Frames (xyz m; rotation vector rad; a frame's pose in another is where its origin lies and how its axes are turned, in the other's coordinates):
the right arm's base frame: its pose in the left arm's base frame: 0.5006 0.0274 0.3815 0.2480 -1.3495 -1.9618
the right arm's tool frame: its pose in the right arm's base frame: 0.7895 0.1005 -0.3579 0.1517 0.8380 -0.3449
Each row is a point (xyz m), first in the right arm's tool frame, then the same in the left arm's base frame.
Working: the right arm's tool frame: its pose in the left arm's base frame: 0.1720 -0.7721 0.5013 1.2845 -0.9147 -1.6834

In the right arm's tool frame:
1: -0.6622 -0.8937 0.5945
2: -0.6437 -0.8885 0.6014
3: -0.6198 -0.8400 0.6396
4: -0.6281 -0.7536 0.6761
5: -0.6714 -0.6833 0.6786
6: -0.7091 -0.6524 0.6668
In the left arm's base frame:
1: -0.4590 0.2377 0.0854
2: -0.4676 0.2192 0.0845
3: -0.5001 0.1804 0.1271
4: -0.5195 0.1552 0.2158
5: -0.5032 0.1661 0.2960
6: -0.4807 0.1869 0.3356

